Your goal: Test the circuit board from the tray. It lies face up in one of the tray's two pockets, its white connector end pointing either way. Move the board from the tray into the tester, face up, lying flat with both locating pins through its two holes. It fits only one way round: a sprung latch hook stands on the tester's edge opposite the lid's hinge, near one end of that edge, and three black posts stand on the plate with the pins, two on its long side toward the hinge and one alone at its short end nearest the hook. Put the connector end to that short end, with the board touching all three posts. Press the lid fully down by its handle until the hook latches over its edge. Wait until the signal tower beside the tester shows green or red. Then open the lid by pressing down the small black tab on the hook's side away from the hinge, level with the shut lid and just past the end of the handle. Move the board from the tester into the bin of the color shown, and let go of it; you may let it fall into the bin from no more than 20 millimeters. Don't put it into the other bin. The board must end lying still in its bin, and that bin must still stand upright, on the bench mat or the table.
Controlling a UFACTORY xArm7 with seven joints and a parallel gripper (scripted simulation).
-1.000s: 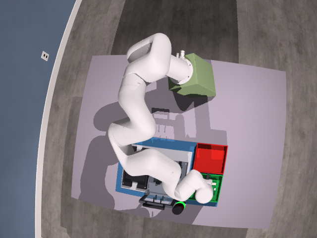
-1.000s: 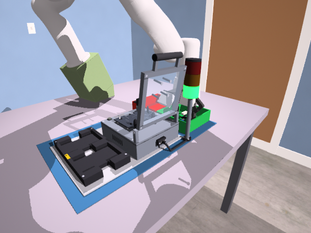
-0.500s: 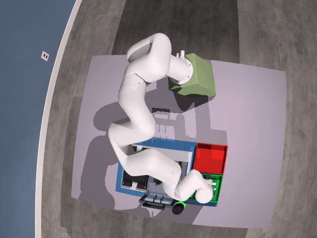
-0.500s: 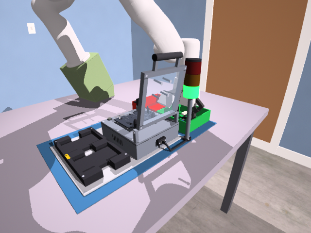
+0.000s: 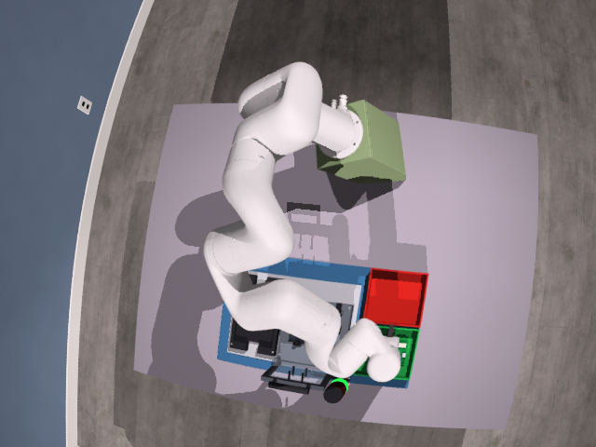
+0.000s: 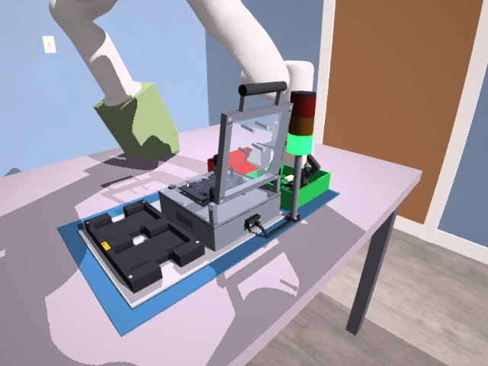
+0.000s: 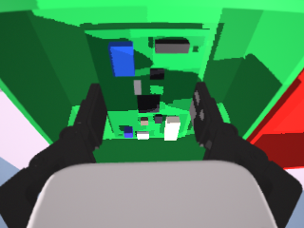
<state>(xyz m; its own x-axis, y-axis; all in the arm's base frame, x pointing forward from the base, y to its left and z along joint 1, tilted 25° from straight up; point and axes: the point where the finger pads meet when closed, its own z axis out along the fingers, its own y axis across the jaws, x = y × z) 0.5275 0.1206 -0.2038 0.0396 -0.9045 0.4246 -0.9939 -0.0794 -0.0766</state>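
The green bin is 1 cm below my hand. From my hand the other things lie so: red bin: 15 cm behind, 1 cm to the right, 1 cm below; plate: 20 cm to the right, 5 cm above, 3 cm behind; green circuit board: 1 cm below.
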